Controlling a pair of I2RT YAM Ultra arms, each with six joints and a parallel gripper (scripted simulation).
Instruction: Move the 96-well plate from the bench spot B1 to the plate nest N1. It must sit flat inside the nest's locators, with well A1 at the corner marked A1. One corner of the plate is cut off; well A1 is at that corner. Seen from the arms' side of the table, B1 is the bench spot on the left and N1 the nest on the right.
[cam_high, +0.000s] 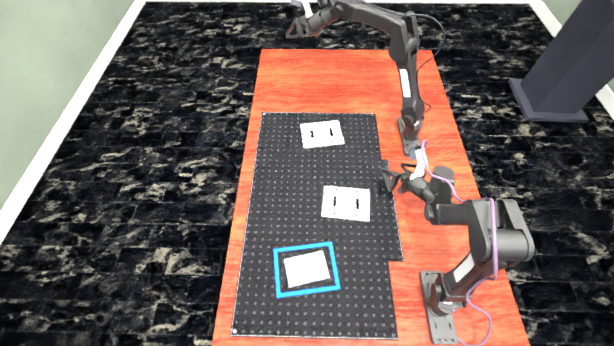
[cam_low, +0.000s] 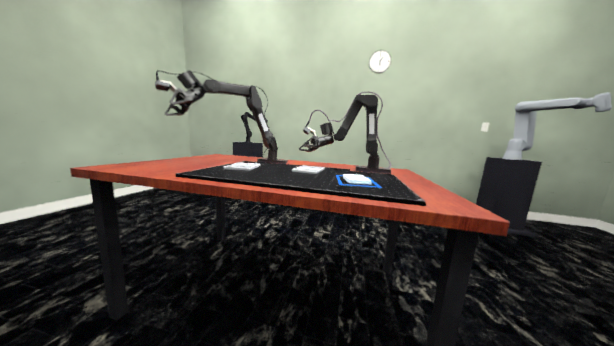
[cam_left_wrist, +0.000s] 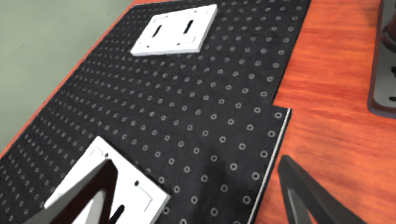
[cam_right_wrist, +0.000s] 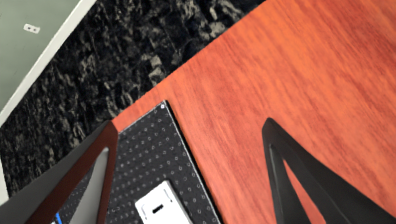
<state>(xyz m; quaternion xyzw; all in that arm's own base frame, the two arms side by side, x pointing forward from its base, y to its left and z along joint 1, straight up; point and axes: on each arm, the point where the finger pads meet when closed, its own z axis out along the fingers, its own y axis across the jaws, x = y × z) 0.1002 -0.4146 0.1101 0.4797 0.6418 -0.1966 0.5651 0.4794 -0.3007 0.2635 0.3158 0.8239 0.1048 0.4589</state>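
Right now the 96-well plate is 32 cm to the left of my left hand, 28 cm ahead of it and 10 cm below it. Round my left hand: nest plate (25 cm ahead, 23 cm to the right, 10 cm below).
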